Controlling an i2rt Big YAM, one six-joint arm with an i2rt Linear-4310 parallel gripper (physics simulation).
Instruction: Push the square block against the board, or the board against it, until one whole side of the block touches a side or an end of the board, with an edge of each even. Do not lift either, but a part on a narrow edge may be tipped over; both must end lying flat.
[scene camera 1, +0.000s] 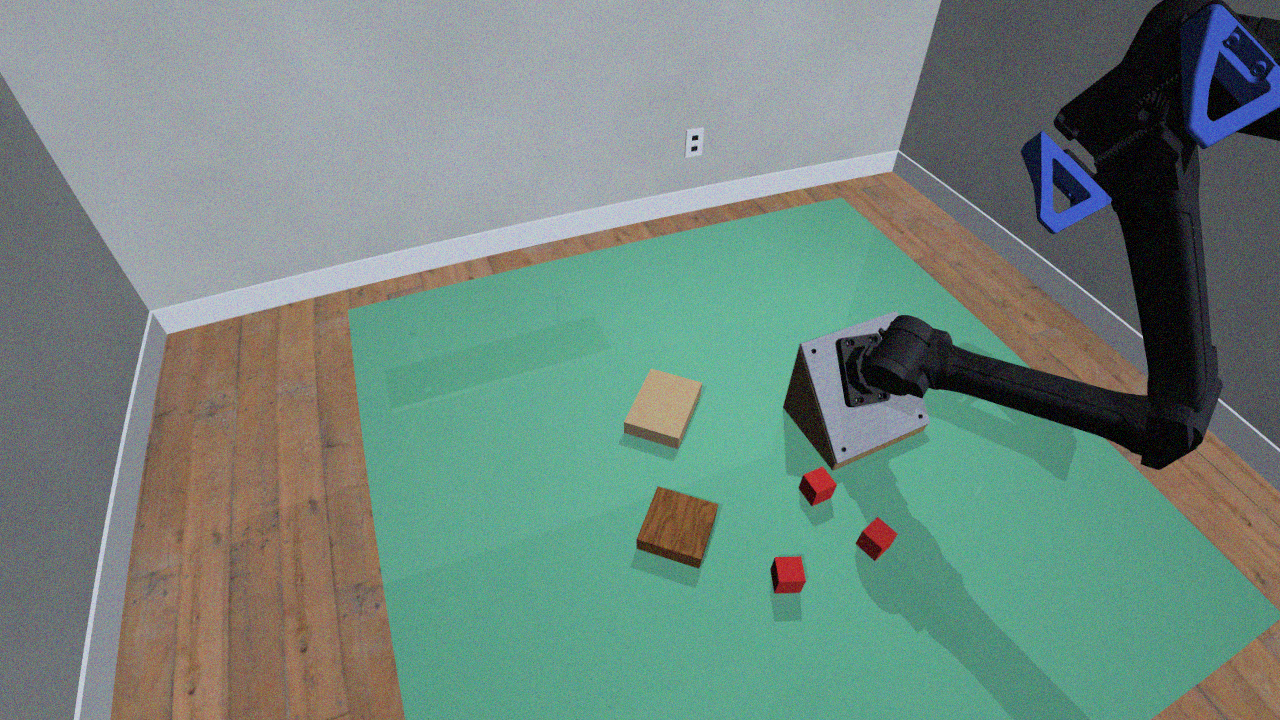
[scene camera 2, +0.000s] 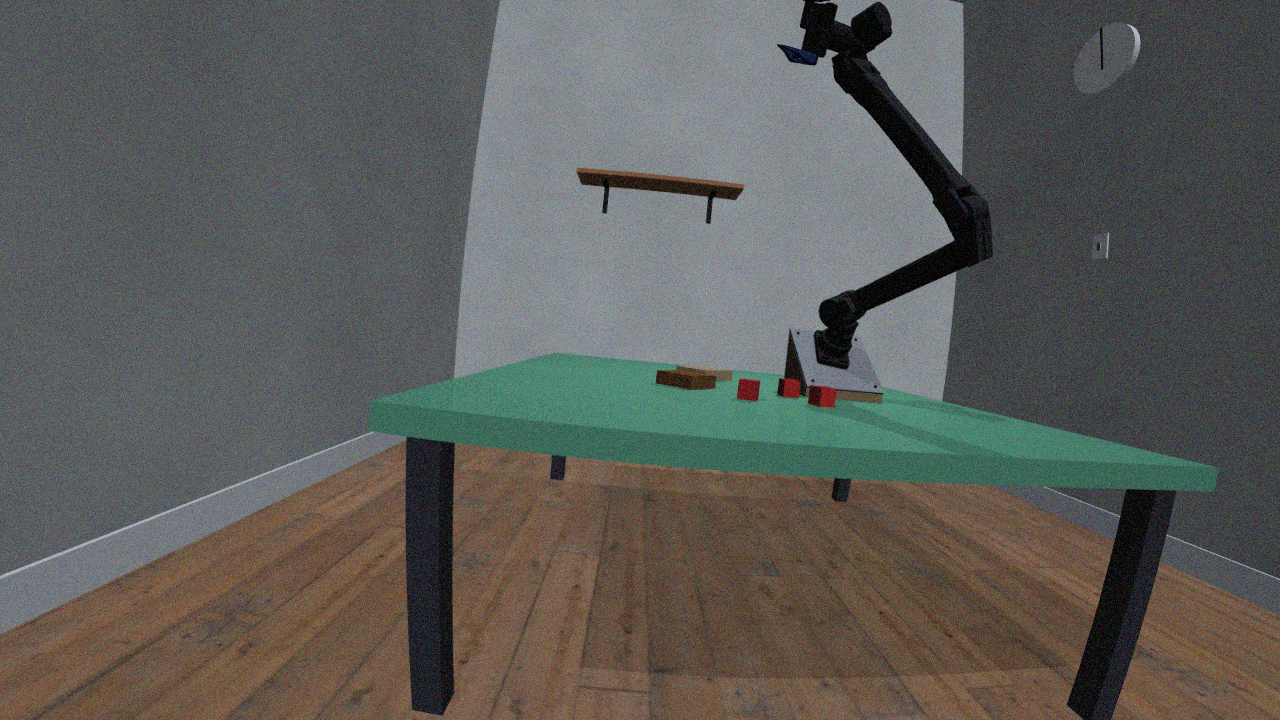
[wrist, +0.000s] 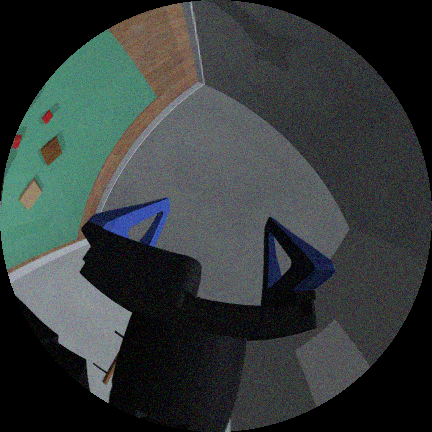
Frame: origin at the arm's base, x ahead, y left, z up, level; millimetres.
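Seen in the pictures: gripper, fingertip midpoint: (scene camera 1: 1113, 187) (scene camera 2: 785, 18) (wrist: 217, 212); arm's base at its link origin: (scene camera 1: 860, 370) (scene camera 2: 830, 351).
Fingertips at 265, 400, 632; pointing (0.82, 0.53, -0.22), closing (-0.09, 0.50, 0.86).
Note:
Offsets run from my fingertips to a thing's top centre, as dx, dy, dz. Level surfaces: height alone.
The square block, dark brown wood @[+120, -264, -719] (scene camera 1: 677, 528) (scene camera 2: 685, 379) (wrist: 51, 150), lies flat on the green table top. The board, light tan and slightly longer than wide @[+61, -503, -719] (scene camera 1: 663, 404) (scene camera 2: 711, 374) (wrist: 30, 194), lies flat behind it in the first scene view. A clear gap separates them, and their sides are turned a little differently. My gripper (scene camera 1: 1129, 188) (scene camera 2: 797, 55) (wrist: 217, 212) is open and empty, high above the table and far from both parts, at the upper right of the first scene view.
Three red cubes @[-127, -260, -710] (scene camera 1: 818, 485) @[-171, -142, -710] (scene camera 1: 876, 538) @[-9, -132, -710] (scene camera 1: 788, 574) stand to the right of the brown block in the first scene view. The arm's slanted grey base plate (scene camera 1: 819, 394) (scene camera 2: 859, 371) is to the right of the tan board. The green table top @[dz -750] (scene camera 1: 492, 582) (scene camera 2: 581, 416) bears them all.

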